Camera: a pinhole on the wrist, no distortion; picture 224 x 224 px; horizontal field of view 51.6 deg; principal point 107.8 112.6 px. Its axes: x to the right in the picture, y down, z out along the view. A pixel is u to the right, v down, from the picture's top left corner.
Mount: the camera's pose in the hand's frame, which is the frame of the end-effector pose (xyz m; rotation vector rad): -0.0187 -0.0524 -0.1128 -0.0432 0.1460 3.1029
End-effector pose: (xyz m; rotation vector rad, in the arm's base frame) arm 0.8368 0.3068 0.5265 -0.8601 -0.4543 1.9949
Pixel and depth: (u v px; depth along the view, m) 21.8 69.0 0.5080
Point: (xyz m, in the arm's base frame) 0.4480 0.4017 0.6817
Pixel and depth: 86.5 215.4 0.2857
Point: 0.7953 0.3874 0.7478
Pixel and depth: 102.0 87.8 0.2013
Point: 0.7887 0.2992 0.6003
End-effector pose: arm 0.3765 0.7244 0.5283 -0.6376 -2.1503 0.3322
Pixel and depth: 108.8 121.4 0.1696
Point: 0.3299 0.6747 0.4971
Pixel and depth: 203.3 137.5 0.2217
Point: 0.3339 0.6154 0.4094
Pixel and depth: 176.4 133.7 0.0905
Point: 0.4026 0.6555 0.5330
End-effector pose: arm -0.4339 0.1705 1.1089 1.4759 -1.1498 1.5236
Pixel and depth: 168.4 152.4 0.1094
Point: -0.3747 0.1987 1.0657
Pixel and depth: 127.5 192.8 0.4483
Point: -0.1515 -0.0893 1.0374
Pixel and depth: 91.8 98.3 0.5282
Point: -0.3143 -0.2232 1.0901
